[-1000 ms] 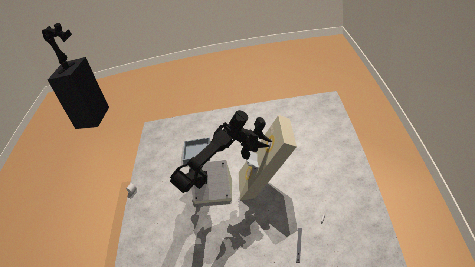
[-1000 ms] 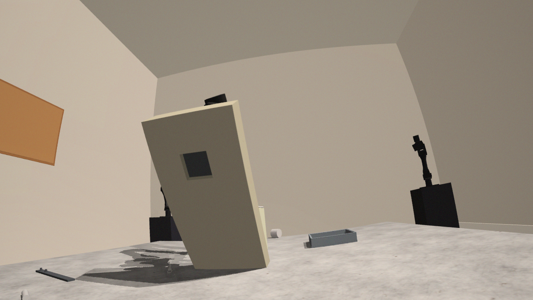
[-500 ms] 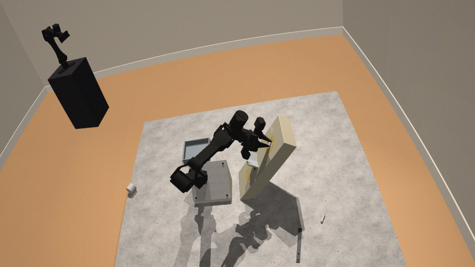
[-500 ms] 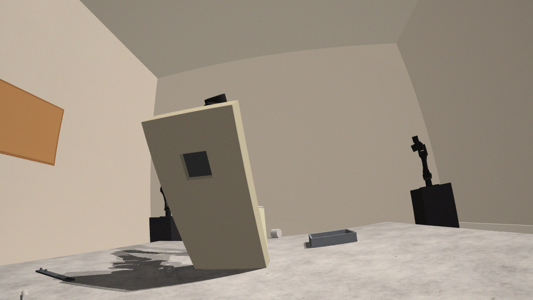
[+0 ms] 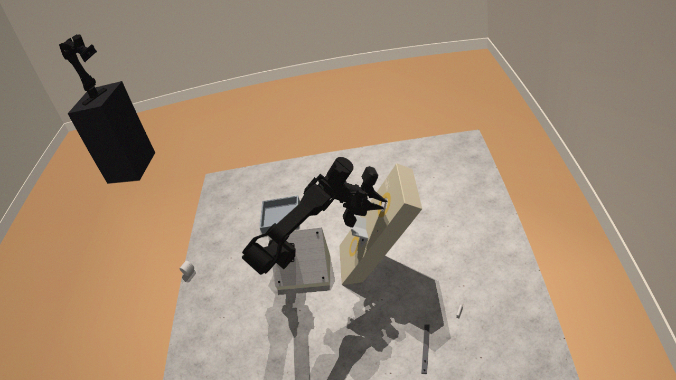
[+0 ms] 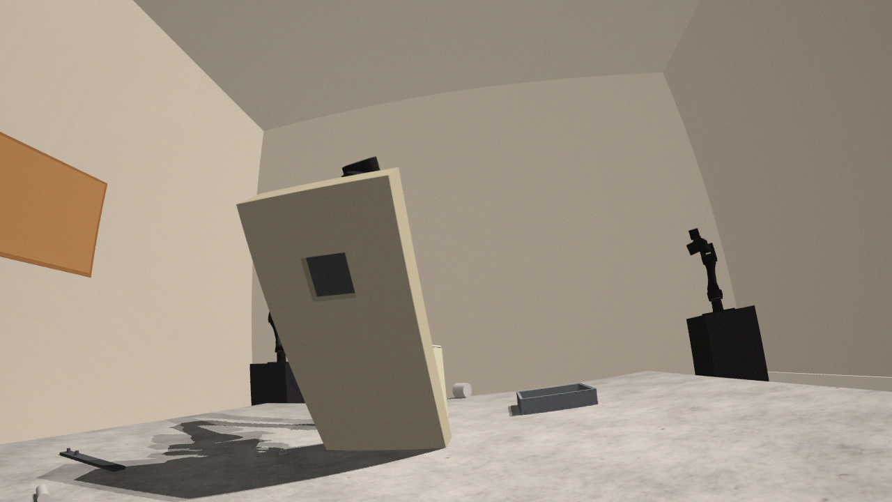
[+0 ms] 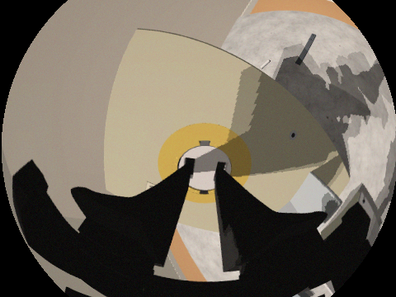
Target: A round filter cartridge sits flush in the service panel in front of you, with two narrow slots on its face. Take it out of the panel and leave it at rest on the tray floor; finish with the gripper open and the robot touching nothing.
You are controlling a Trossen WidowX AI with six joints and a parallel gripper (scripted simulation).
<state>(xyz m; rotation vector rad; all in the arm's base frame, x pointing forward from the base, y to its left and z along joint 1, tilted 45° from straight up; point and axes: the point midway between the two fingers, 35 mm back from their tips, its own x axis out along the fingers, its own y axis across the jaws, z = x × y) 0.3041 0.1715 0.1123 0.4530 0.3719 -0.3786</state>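
Now: the round filter cartridge 1 cm below my gripper tip and 1 cm ahead of it. Round my gripper tip: small peg 25 cm below, 24 cm to the right, 22 cm ahead; then beige service panel 8 cm below, 3 cm behind; then grey tray 44 cm behind, 25 cm below, 23 cm to the left.
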